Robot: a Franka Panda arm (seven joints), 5 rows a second.
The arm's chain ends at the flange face. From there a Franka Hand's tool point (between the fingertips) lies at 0.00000 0.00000 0.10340 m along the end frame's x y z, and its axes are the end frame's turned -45 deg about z.
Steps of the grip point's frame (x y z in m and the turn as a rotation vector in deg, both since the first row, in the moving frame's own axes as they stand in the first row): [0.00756 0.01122 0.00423 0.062 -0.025 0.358]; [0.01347 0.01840 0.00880 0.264 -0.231 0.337]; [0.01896 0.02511 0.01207 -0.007 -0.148 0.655]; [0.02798 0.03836 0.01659 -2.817 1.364 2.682]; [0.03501 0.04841 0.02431 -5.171 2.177 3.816]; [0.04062 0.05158 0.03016 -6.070 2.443 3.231]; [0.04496 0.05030 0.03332 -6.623 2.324 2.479]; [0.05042 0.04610 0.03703 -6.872 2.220 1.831]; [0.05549 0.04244 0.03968 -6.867 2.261 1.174]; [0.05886 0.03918 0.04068 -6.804 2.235 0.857]
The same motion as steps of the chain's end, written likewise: [0.01339 0.00264 0.00423 0.026 -0.062 0.358]; [0.02317 0.00353 0.00880 0.023 -0.350 0.337]; [0.03134 0.00415 0.01207 -0.110 -0.100 0.655]; [0.04162 0.00536 0.01674 -1.027 2.956 2.682]; [0.04976 0.00535 0.02481 -2.117 5.196 3.816]; [0.05449 0.00283 0.03083 -2.565 6.020 3.231]; [0.05609 -0.00194 0.03409 -3.040 6.326 2.479]; [0.05678 -0.00916 0.03785 -3.289 6.429 1.831]; [0.05769 -0.01521 0.04050 -3.257 6.454 1.174]; [0.05786 -0.01982 0.04149 -3.231 6.392 0.857]
